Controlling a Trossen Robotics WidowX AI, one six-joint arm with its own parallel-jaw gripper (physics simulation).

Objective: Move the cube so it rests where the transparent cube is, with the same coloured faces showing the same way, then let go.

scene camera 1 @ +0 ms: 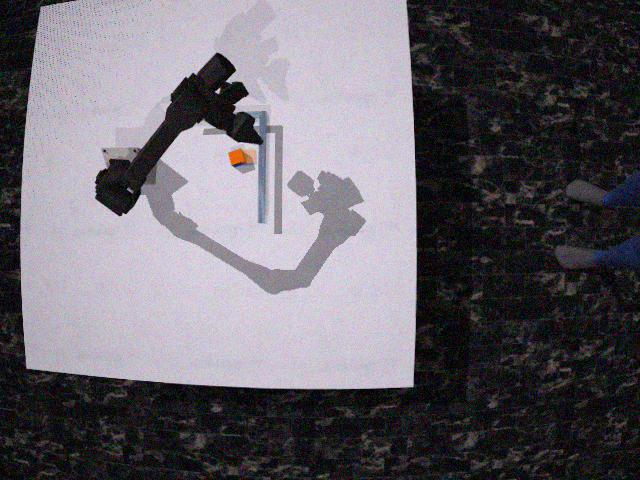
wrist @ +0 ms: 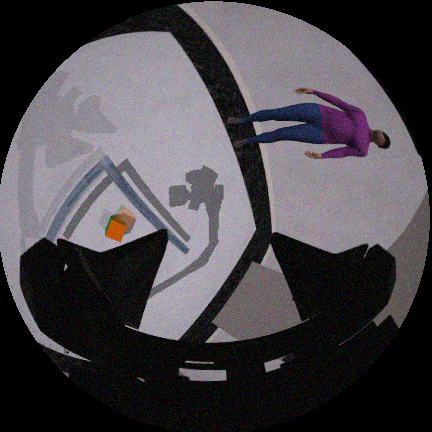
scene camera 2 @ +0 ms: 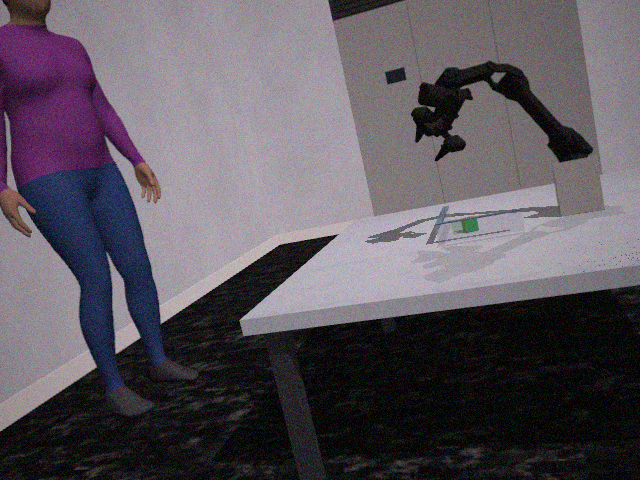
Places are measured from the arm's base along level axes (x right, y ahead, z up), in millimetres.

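Where they show: gripper, fingertip midpoint: [scene camera 1: 253, 138] [wrist: 221, 236] [scene camera 2: 426, 151]; arm's base, link origin: [scene camera 1: 121, 168] [scene camera 2: 579, 174].
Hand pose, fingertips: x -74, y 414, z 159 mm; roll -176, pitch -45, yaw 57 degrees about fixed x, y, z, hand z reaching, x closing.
Things, the pixels of their top centre, and the offset from my fingertips. "spot": a spot on its surface instead. Level surfaces: height alone.
- pale transparent cube, top centre: [wrist: 124, 218] [scene camera 1: 247, 155] dx +4, dy -53, dz -224 mm
- long bar, surface spot: [wrist: 137, 197] spot: dx -17, dy -5, dz -204 mm
- table, surface height: dz -264 mm
The cube [scene camera 1: 236, 156] [scene camera 2: 470, 225] [wrist: 115, 230] rests on the table, orange face up. A blue side shows in scene camera 1, and a green side in scene camera 2. The pale transparent cube [scene camera 1: 250, 155] [scene camera 2: 456, 226] [wrist: 128, 214] also has an orange top; it is right beside the cube, towards the long bar, and they overlap in the views. My gripper [scene camera 1: 253, 117] [scene camera 2: 427, 149] [wrist: 221, 236] is open and empty, high above the table and tilted. In the wrist view both cubes are left of the space between the fingers, near the left fingertip.
Two blue-grey bars meet in a corner around the cubes: a long bar [scene camera 1: 262, 180] [scene camera 2: 440, 215] [wrist: 137, 197] and another bar [scene camera 2: 496, 212] [wrist: 77, 189], partly under the arm in scene camera 1. Their shadows fall offset on the table [scene camera 1: 155, 320] [scene camera 2: 330, 289]. A person [scene camera 2: 62, 103] [wrist: 345, 124] stands beyond the table.
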